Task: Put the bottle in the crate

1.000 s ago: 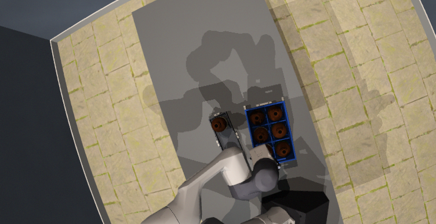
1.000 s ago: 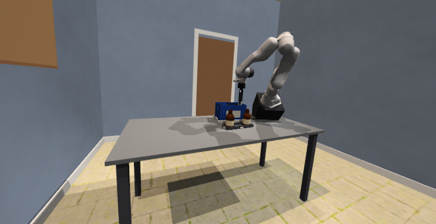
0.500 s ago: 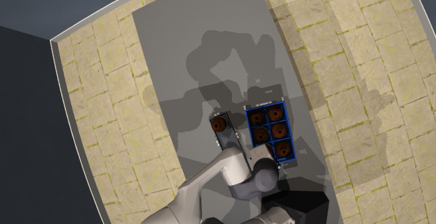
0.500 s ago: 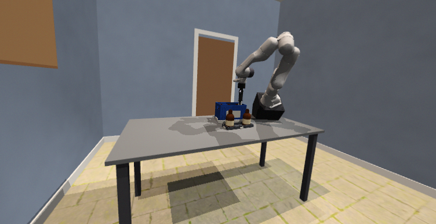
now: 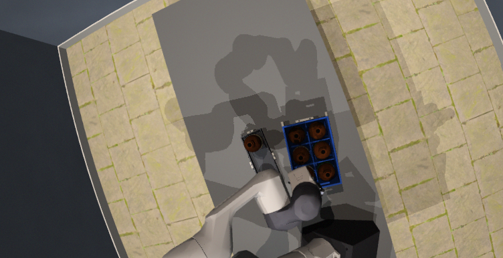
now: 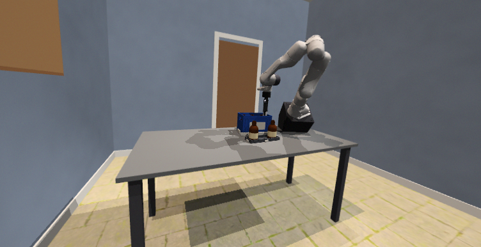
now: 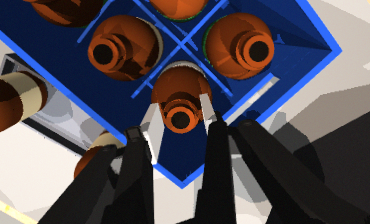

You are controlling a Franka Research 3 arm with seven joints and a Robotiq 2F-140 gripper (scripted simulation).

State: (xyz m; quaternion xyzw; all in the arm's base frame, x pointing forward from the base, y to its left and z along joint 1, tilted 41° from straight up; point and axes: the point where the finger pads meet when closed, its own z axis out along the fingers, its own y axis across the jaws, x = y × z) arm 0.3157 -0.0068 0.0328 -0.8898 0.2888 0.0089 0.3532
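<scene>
Now: hand 90 mm above the brown bottle. Round my hand: dark tray (180 mm to the left, 160 mm below, 80 mm ahead); blue crate (90 mm below, 90 mm ahead, 40 mm to the right).
</scene>
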